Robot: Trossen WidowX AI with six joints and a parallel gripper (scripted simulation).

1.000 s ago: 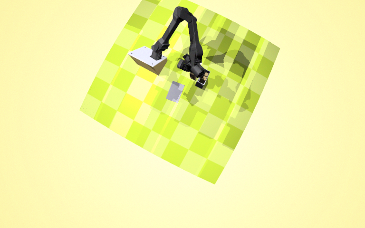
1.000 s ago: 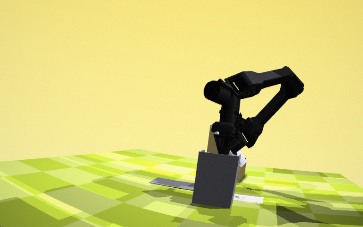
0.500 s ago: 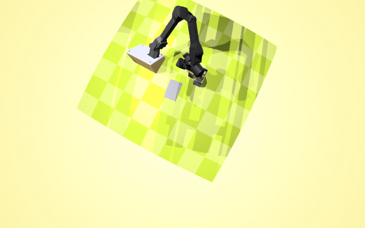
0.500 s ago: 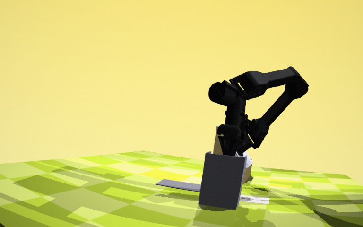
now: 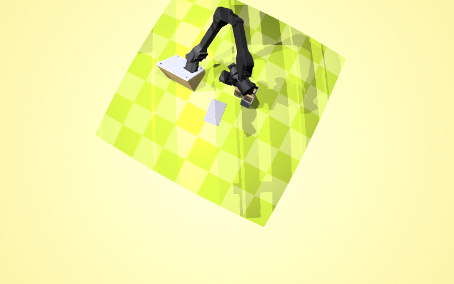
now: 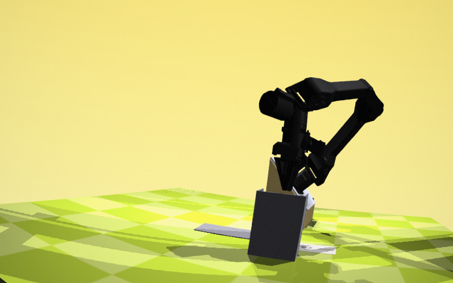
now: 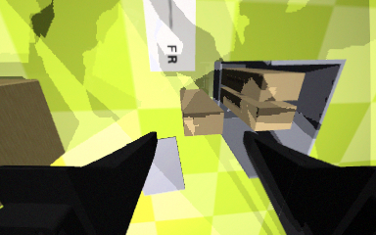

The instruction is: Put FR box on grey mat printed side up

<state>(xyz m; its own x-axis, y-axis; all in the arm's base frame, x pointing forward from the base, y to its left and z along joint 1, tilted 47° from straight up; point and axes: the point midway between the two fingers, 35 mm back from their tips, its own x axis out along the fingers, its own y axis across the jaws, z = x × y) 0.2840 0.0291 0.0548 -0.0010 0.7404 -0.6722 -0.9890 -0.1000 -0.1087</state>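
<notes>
The grey mat is 4 cm behind my gripper tip, 17 cm to the right of it and 14 cm below it. The rest, counted from my gripper tip: thin white slab: 4 cm behind, 9 cm to the left, 14 cm below.
</notes>
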